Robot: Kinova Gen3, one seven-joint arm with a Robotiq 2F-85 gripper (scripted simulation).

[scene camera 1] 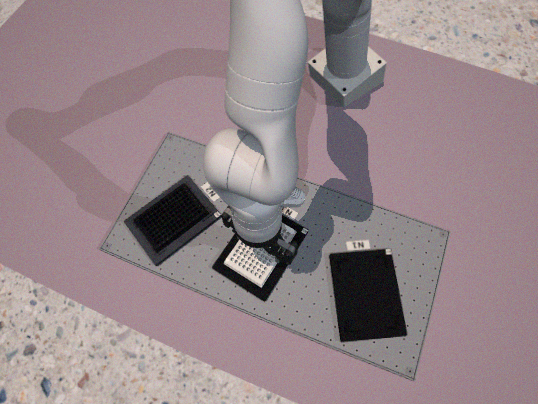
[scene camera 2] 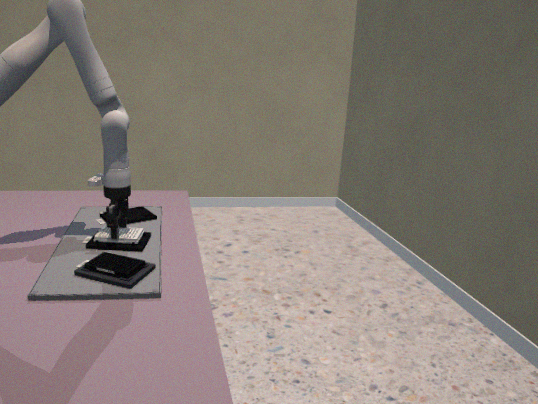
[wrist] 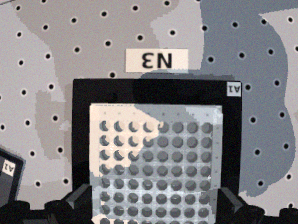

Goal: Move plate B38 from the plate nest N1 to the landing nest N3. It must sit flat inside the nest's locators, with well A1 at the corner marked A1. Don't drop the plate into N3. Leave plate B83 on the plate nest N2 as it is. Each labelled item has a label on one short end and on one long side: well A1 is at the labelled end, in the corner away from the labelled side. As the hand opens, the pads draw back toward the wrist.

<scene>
In view: the gripper (scene camera 1: 260, 246), a plate nest N1 (scene camera 1: 366, 293) and a landing nest N3 (scene camera 1: 262, 293).
The gripper shows as well in scene camera 2 (scene camera 2: 119, 234) and in the wrist view (wrist: 154, 201). The landing nest N3 also shows in the wrist view (wrist: 85, 91).
</scene>
